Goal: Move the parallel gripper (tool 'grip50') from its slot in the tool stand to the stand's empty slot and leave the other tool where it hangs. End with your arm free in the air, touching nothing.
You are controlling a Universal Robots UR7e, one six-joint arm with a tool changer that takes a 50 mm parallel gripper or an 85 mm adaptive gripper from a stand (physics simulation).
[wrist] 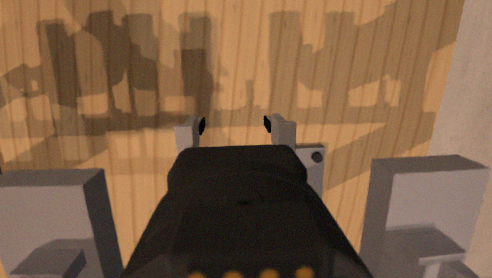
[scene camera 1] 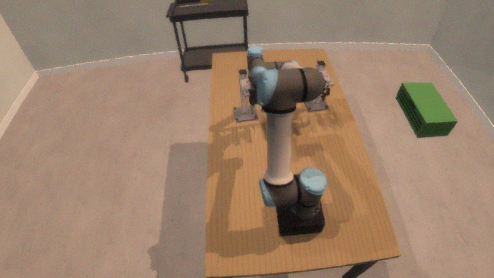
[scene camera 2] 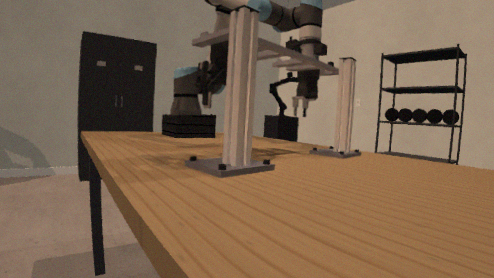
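Where they show: arm's base, origin of its link: [scene camera 1: 303,204] [scene camera 2: 186,114].
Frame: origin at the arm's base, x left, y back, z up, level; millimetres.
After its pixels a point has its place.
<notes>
The parallel gripper [scene camera 2: 300,110] [wrist: 234,124] is on my arm's wrist, pointing down. Its fingers stand apart with nothing between them. In the wrist view, two grey prongs of the tool stand [scene camera 1: 245,115] @[x 328, y -625, z -92 mm] [scene camera 2: 240,90] @[x -120, y -811, z 50 mm] [wrist: 425,197] @[x 297, y -520, z 178 mm] flank its black body, with a gap on each side. It is at the stand's left end in scene camera 1, the far end in scene camera 2. Whether it rests on the prongs cannot be told. The other tool, a dark adaptive gripper [scene camera 2: 205,85], hangs at the stand's opposite end. My arm hides much of the stand in scene camera 1.
The stand's far post [scene camera 2: 346,105] @[x 320, y -685, z 59 mm] stands close to my gripper, and a crossbar joins it to the near post. A dark cart [scene camera 1: 225,10] is behind the wooden table [scene camera 1: 240,250] @[x 272, y 203, z -104 mm] [scene camera 2: 300,225] @[x -167, y -1053, z -104 mm]. A green box [scene camera 1: 432,107] lies on the floor. A cabinet [scene camera 2: 117,80] stands by the wall.
</notes>
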